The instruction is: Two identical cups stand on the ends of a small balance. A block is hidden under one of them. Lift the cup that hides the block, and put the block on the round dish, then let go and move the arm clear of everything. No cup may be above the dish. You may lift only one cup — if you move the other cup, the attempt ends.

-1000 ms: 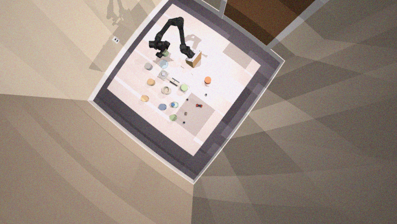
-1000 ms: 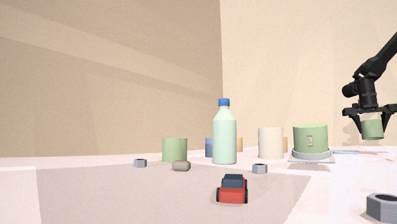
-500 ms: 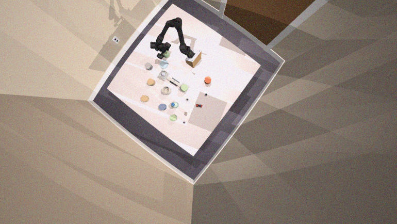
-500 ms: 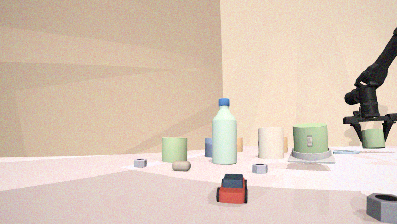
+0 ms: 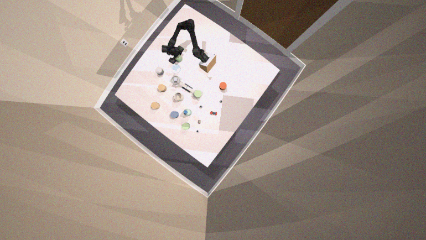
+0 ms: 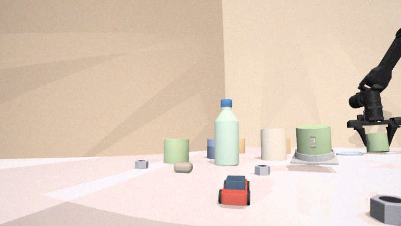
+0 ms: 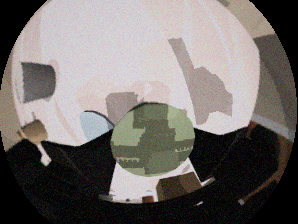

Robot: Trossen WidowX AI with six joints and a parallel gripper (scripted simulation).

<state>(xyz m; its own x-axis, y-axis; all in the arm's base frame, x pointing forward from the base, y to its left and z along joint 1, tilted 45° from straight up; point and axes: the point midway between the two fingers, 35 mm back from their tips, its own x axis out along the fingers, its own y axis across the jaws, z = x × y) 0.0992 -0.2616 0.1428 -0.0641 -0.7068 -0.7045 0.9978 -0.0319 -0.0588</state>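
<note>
My gripper tip is now 10 cm short of the round pale blue dish, 3 cm to the right of it and 2 cm above it. From my gripper tip the other things lie so: cream cylinder: 33 cm ahead, 25 cm to the left, 2 cm above; mint bottle: 41 cm ahead, 41 cm to the left, 9 cm above; orange disc: 2 cm behind, 54 cm to the left, 1 cm above.
</note>
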